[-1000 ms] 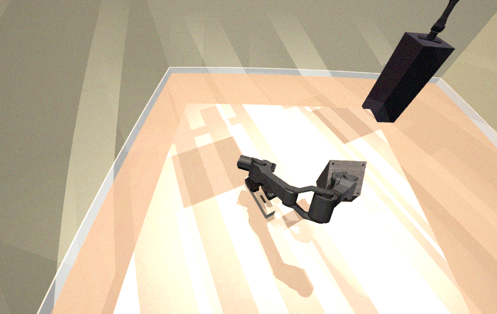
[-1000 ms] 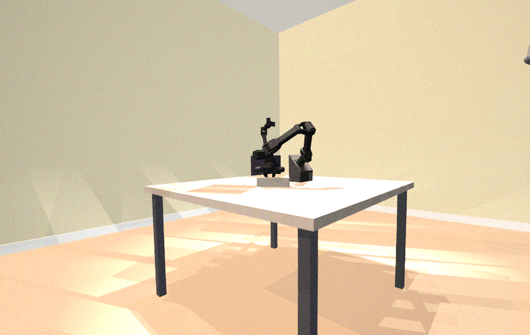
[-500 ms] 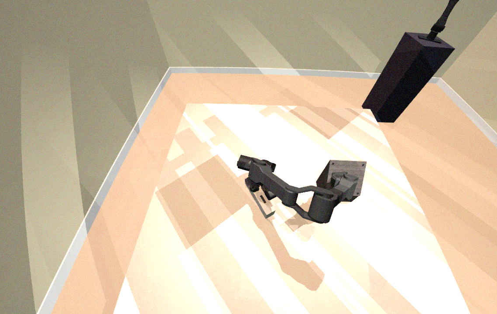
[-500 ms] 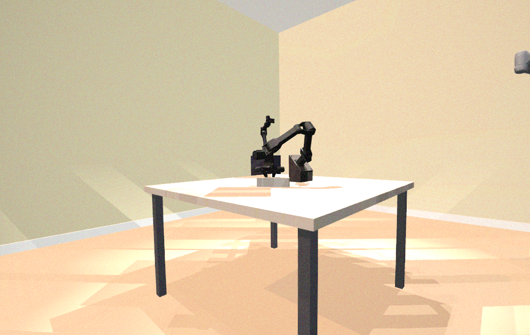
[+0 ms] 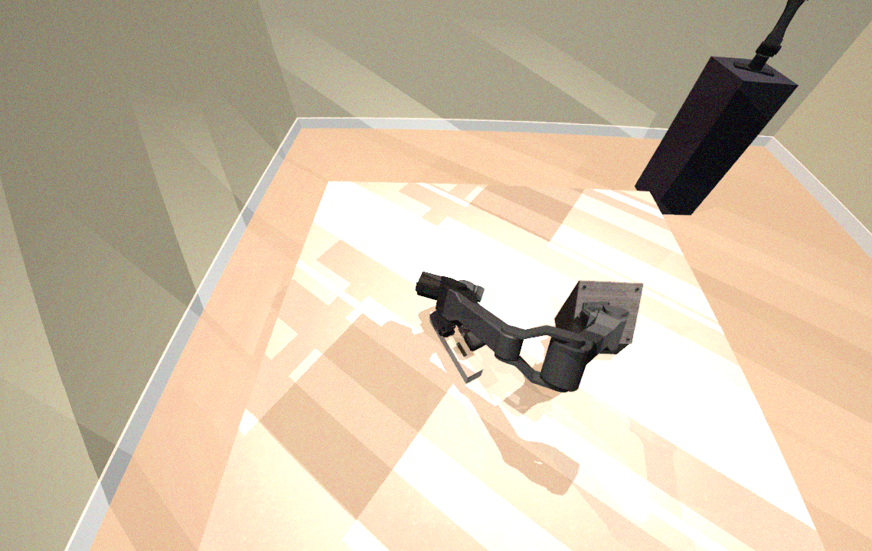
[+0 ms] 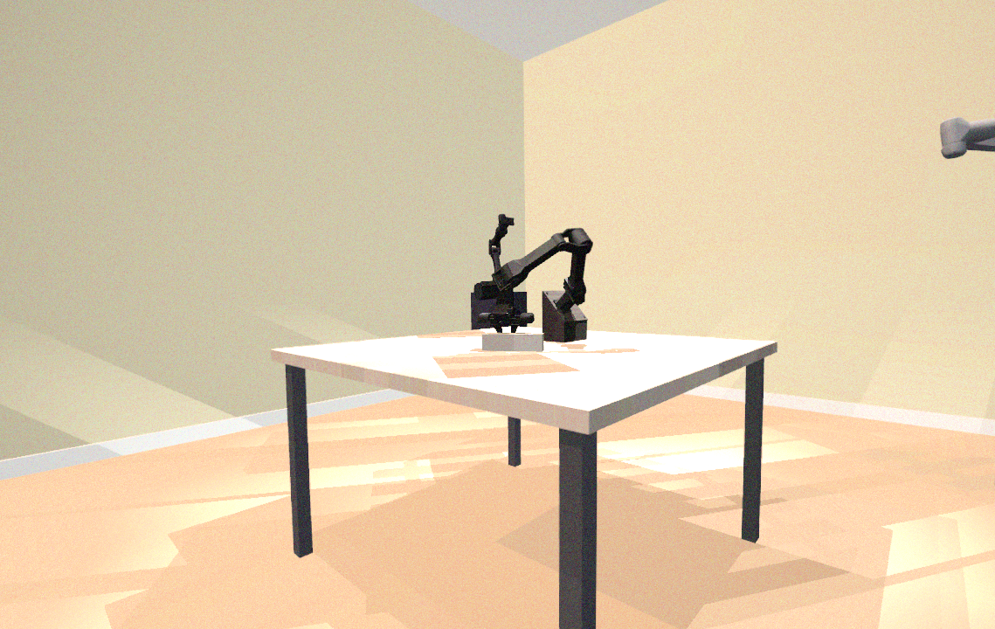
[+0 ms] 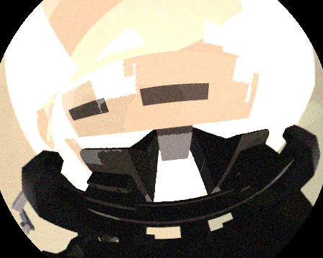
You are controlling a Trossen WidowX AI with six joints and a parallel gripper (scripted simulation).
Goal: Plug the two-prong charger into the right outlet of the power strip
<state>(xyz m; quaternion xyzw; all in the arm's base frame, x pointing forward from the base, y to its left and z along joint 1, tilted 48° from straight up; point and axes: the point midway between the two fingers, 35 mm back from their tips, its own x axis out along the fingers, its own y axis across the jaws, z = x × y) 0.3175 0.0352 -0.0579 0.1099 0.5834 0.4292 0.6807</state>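
The two-prong charger lies 20 mm ahead of my gripper tip, 10 mm to the left of it and 10 mm above it.
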